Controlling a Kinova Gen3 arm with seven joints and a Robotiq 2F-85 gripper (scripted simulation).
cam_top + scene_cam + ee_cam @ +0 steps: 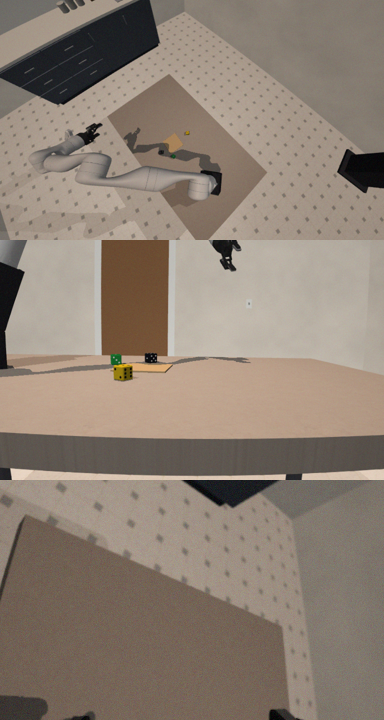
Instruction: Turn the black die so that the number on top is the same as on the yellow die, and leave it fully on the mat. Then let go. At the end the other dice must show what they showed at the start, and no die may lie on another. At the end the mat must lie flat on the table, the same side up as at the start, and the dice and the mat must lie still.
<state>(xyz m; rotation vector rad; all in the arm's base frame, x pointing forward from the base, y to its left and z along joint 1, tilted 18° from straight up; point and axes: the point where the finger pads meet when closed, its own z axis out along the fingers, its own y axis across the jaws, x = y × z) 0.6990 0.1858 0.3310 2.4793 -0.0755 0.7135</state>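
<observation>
My gripper is now 380 mm above the mat, 340 mm past it and 270 mm to the left of it. Round my hand: green die (430 mm behind, 370 mm below, 190 mm to the right); then yellow die (430 mm to the right, 380 mm behind, 370 mm below); then black die (370 mm below, 320 mm behind, 150 mm to the right).
</observation>
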